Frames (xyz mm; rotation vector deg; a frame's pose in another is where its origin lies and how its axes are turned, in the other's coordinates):
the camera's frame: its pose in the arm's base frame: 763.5 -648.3 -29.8 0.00 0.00 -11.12
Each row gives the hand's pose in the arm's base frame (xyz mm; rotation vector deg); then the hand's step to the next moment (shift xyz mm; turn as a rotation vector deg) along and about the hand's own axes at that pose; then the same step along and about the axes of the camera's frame.
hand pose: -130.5 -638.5 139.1 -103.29 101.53 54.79
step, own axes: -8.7 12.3 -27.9 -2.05 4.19 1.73
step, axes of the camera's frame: -3.7 -16.4 26.9 -4.66 1.42 1.00
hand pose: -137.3 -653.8 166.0 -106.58 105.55 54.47
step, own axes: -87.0 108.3 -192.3 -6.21 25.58 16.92
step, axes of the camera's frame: -43.2 -84.4 217.4 -30.15 7.96 -2.64
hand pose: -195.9 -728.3 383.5 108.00 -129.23 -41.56
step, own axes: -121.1 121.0 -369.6 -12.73 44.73 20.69
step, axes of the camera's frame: 53.7 34.6 402.3 -48.83 13.90 3.60
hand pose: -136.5 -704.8 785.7 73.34 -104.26 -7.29
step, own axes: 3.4 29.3 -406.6 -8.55 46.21 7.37
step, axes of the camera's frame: 226.4 212.8 263.9 -41.52 17.78 14.94
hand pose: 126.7 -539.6 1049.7 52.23 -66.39 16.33
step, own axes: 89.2 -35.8 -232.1 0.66 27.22 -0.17
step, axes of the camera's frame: 184.3 166.5 37.6 -19.59 13.41 13.34
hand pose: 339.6 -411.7 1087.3 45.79 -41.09 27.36
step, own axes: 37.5 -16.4 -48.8 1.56 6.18 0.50
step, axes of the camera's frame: 47.3 42.4 -4.1 -3.68 2.94 4.32
